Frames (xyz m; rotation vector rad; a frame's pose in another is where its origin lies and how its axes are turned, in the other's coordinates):
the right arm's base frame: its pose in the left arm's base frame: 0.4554 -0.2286 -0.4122 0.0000 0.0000 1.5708
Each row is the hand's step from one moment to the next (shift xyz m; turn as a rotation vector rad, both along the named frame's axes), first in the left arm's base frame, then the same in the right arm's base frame.
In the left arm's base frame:
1: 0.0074 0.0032 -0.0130 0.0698 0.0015 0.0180
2: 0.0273 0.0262 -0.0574 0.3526 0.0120 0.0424
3: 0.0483 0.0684 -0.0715 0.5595 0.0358 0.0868
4: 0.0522 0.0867 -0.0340 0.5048 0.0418 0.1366
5: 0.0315 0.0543 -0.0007 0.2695 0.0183 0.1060
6: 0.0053 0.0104 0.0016 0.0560 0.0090 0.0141
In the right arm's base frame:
1: 0.0032 -0.0074 -0.0130 0.0015 -0.0698 0.0180
2: 0.0262 -0.0273 -0.0574 0.0120 -0.3526 0.0424
3: 0.0684 -0.0483 -0.0715 0.0358 -0.5595 0.0868
4: 0.0867 -0.0522 -0.0340 0.0418 -0.5048 0.1366
5: 0.0543 -0.0315 -0.0007 0.0183 -0.2695 0.1060
6: 0.0104 -0.0053 0.0016 0.0090 -0.0560 0.0141

